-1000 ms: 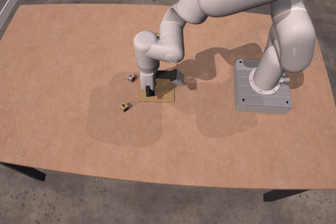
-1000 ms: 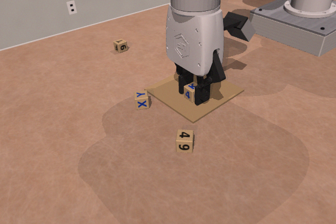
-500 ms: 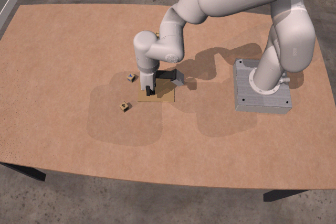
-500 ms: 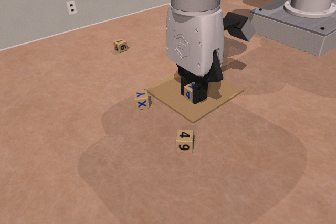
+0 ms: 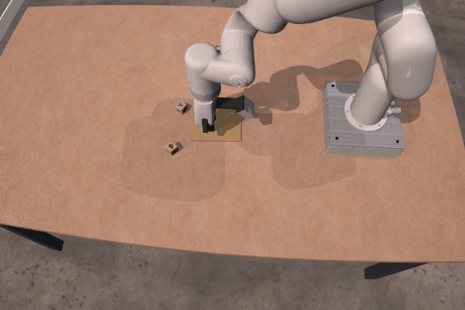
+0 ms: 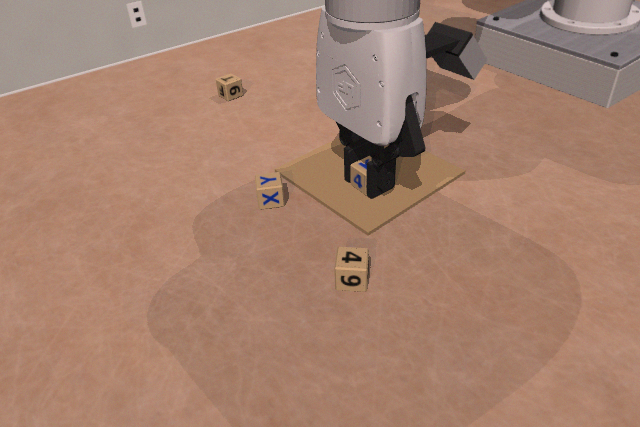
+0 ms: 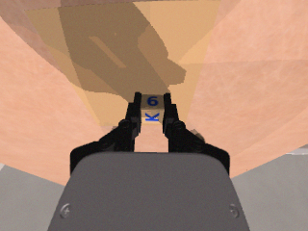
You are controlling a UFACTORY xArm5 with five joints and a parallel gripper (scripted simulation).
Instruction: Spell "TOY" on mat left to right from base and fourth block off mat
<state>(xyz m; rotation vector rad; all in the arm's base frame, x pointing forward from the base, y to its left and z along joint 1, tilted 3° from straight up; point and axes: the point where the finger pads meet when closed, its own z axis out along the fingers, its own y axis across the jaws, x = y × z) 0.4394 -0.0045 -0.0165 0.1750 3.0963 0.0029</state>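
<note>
Now: the tan mat 20 mm to the right of my hand, 20 mm below it and 20 mm behind it. Round my hand: O block 10 mm below; then T block 280 mm to the right, 30 mm behind, 10 mm below.
</note>
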